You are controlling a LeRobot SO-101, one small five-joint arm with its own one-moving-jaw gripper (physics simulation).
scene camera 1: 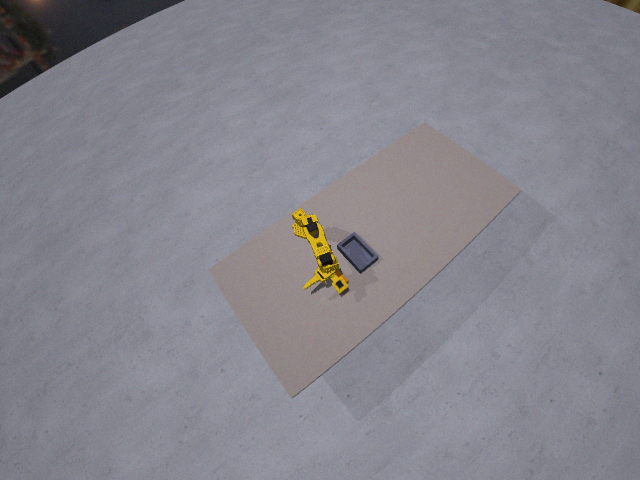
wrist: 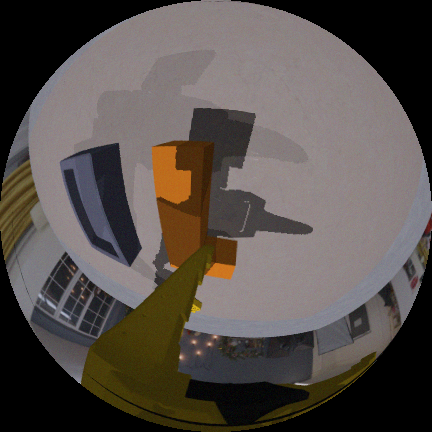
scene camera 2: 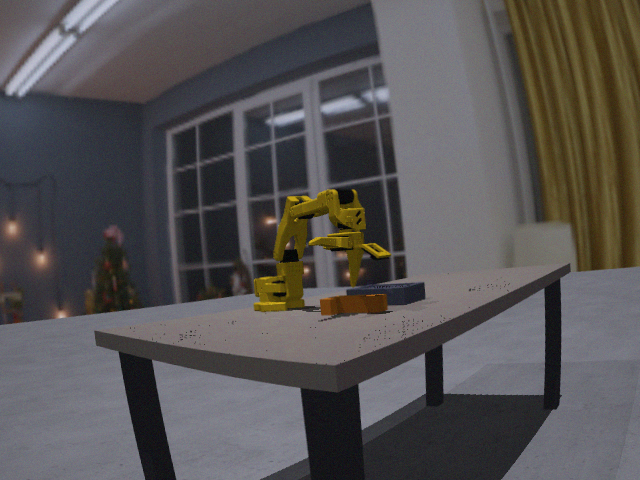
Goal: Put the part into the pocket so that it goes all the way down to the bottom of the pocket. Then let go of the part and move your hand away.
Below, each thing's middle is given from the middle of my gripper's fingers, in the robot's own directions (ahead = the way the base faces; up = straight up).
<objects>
Right now the orange L-shaped block (scene camera 2: pixel 374 303) is 120 mm below my hand, 60 mm to the left of it and 10 mm behind it. The rest, counted from my hand: pocket (scene camera 2: pixel 400 293) (200 mm to the left, 110 mm below, 20 mm behind).
</objects>
